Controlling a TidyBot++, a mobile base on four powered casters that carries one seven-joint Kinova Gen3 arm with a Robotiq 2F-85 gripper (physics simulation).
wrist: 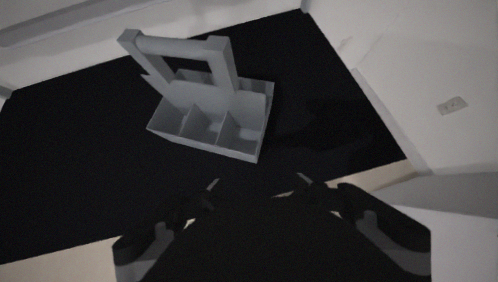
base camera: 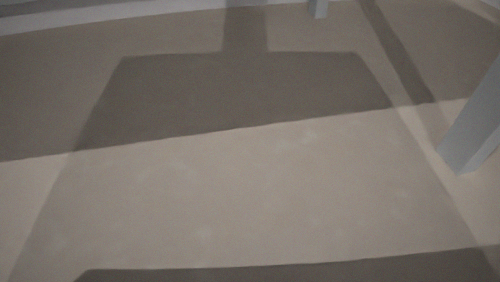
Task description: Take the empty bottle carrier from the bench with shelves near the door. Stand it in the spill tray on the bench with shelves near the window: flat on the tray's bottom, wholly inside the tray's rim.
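Frame: origin at the arm's base, x ahead, y left, z up, level; centimetres.
Where they show: gripper, fingertip midpoint: (wrist: 258, 183).
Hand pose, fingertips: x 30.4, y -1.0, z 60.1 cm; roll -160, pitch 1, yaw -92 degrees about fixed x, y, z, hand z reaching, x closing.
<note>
Each offset is from my fingertips to the centre of the thing. "*": to the spot under its first point. Level surfaces: height alone.
The empty bottle carrier @(dy +10.6, dx +21.1, dz -9.5 cm) (wrist: 218, 101), grey with open compartments and a raised bar handle, stands upright on a black bench top @(dz -23.5 cm) (wrist: 65, 165) in the wrist view, left of centre and turned at an angle. My gripper (wrist: 258, 183) is open at the bottom of the wrist view, with its fingertips apart and no object between them. The carrier is beyond the fingertips and a little to their left, apart from them. The spill tray does not show in either view.
A pale shelf edge (wrist: 75, 26) crosses the upper left of the wrist view. A wall with an outlet plate (wrist: 451, 105) is at the right. In the base view, a grey leg @(* dy -34.8, dx +8.2, dz -92.1 cm) (base camera: 467, 127) stands at the right and another leg @(* dy -26.1, dx +68.2, dz -96.8 cm) (base camera: 318, 9) at the top.
</note>
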